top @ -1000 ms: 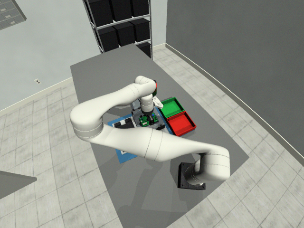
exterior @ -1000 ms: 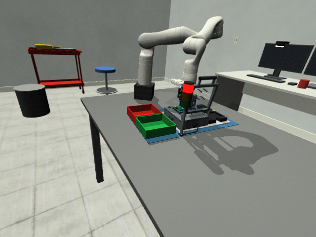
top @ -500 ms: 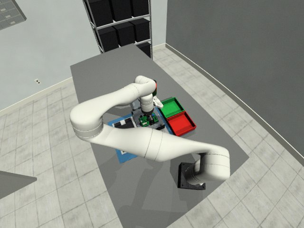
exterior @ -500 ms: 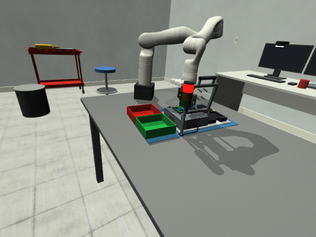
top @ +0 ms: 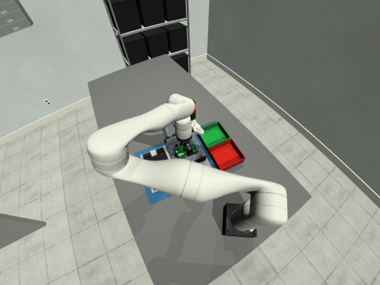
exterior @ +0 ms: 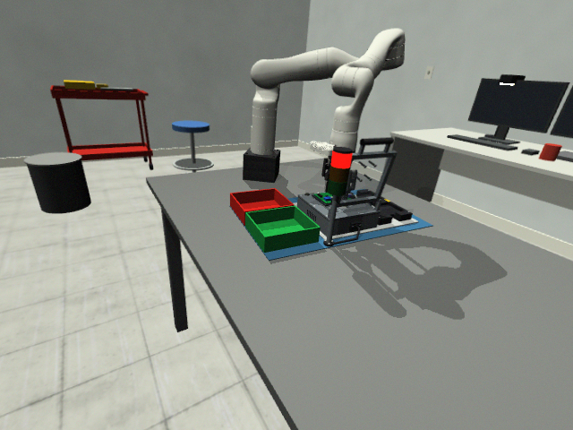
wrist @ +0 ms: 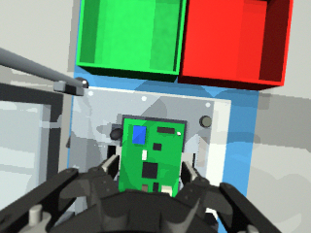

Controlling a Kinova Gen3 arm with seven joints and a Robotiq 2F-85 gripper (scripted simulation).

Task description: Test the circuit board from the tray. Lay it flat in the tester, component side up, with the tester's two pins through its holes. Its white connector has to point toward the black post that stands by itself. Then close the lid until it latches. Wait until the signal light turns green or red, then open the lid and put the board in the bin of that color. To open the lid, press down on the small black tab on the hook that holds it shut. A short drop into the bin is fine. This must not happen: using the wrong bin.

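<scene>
The green circuit board is 1 cm below my hand. From my hand the other things lie so: clear lid (11 cm ahead, 3 cm to the right, 10 cm above); tester bed (1 cm ahead, 1 cm below); green bin (1 cm behind, 20 cm to the right, 7 cm below).
</scene>
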